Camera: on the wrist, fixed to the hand. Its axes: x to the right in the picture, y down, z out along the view.
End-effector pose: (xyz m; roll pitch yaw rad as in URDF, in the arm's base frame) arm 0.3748 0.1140 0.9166 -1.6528 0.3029 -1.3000
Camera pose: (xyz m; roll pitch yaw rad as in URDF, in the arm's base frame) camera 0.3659 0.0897 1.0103 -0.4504 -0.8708 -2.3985
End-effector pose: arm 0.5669 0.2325 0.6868 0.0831 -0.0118 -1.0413
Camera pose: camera 0.4838 0.1926 0.6561 0.1695 0.7748 -2.5282
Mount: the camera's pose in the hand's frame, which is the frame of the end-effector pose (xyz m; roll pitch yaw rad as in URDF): -0.0079 -0.0941 -0.0229 0.1452 0.6928 -1.5037
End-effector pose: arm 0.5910 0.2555 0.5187 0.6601 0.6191 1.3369
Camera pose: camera 0.6380 0.1925 0.4616 -1.1540 0.9688 -1.4156
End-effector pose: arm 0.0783 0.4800 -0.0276 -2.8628 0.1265 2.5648
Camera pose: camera 0.0339 0.4085 0.0209 -2.7467 -0.9479 -2.4170
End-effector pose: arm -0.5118 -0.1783 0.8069 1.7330 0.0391 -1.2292
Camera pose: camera -0.4800 -0.1549 0.7181 -3.0323 0.7155 0.3072
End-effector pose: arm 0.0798 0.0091 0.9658 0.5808 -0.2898 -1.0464
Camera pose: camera 0.0289 -0.0350 0.8957 0.9741 1.1212 -1.7813
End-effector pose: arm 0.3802 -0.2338 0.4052 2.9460 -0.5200 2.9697
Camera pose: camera 0.3724 -0.3307 0.4049 2.6868 -0.4554 -1.5268
